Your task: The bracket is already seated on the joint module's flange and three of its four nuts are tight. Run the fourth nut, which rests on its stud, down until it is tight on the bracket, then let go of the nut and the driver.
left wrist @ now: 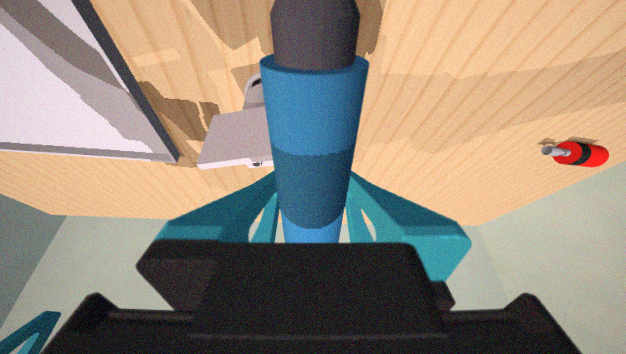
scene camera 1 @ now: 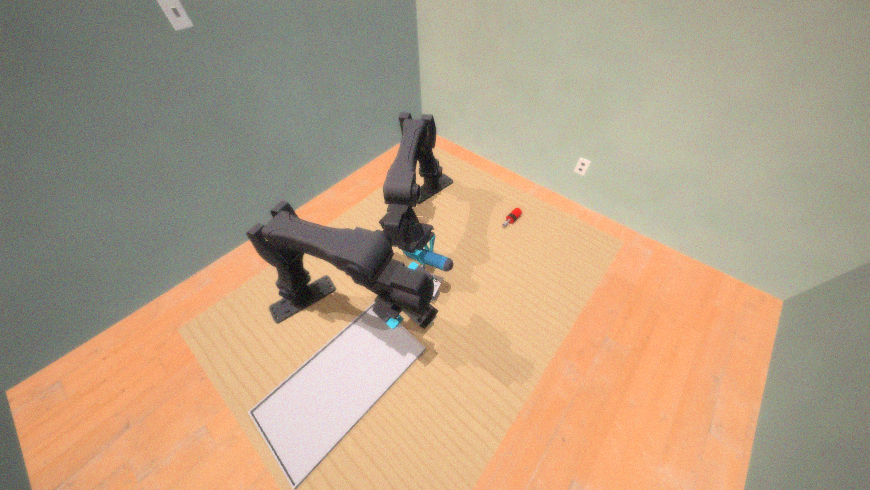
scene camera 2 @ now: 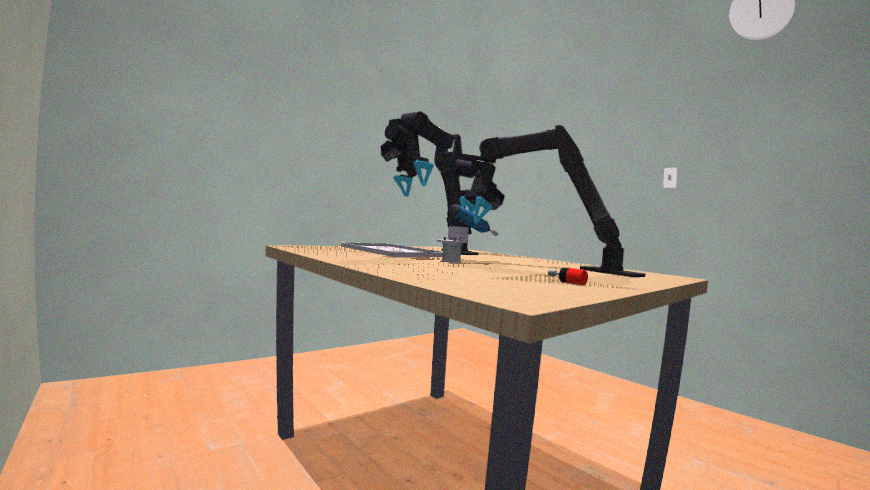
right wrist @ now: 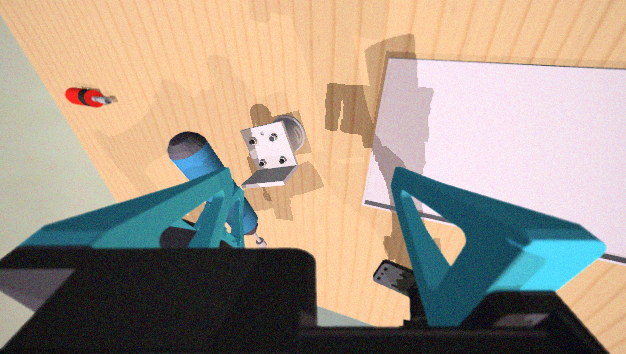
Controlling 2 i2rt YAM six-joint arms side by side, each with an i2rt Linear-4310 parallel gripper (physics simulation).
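Pixels of known places: left gripper, fingertip midpoint: [left wrist: 312, 177] [scene camera 1: 427, 259] [scene camera 2: 469, 223]; right gripper, fingertip midpoint: [scene camera 2: 414, 191] [right wrist: 312, 176]; left arm's base, link origin: [scene camera 1: 431, 188] [scene camera 2: 611, 272]; right arm's base, link origin: [scene camera 1: 303, 298].
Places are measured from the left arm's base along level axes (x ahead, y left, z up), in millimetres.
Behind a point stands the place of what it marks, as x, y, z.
Note:
My left gripper [scene camera 1: 422, 250] {329, -298, 124} [scene camera 2: 475, 213] {329, -298, 124} [left wrist: 312, 177] {329, -298, 124} is shut on the blue driver [scene camera 1: 435, 261] {372, -302, 163} [scene camera 2: 469, 219] {348, -274, 134} [left wrist: 315, 110] {265, -313, 137} [right wrist: 197, 162] {392, -300, 166}. The driver is tilted and clear of the bracket, its metal tip low at the right in scene camera 2. The pale bracket [scene camera 1: 436, 287] {396, -321, 66} [scene camera 2: 458, 233] {341, -338, 88} [left wrist: 237, 135] {340, -350, 88} [right wrist: 267, 150] {367, -327, 67} sits on the grey joint module [scene camera 2: 451, 252] {385, -306, 31} [right wrist: 300, 134] {379, -355, 13}. In the right wrist view, nuts show at four studs; which is loose I cannot tell. My right gripper [scene camera 2: 415, 189] {451, -438, 216} [right wrist: 312, 176] {451, -438, 216} is open and empty, above the table.
A red-handled tool [scene camera 1: 514, 215] {350, 114, 33} [scene camera 2: 575, 276] {357, 144, 19} [left wrist: 582, 153] {332, 98, 28} [right wrist: 82, 96] {351, 103, 32} lies on the table, away from the module. A dark-rimmed white panel [scene camera 1: 328, 395] {420, -726, 4} [left wrist: 50, 110] {439, -580, 4} [right wrist: 525, 150] {427, -640, 4} lies on the other side of the module. The two arms are close together near the bracket.

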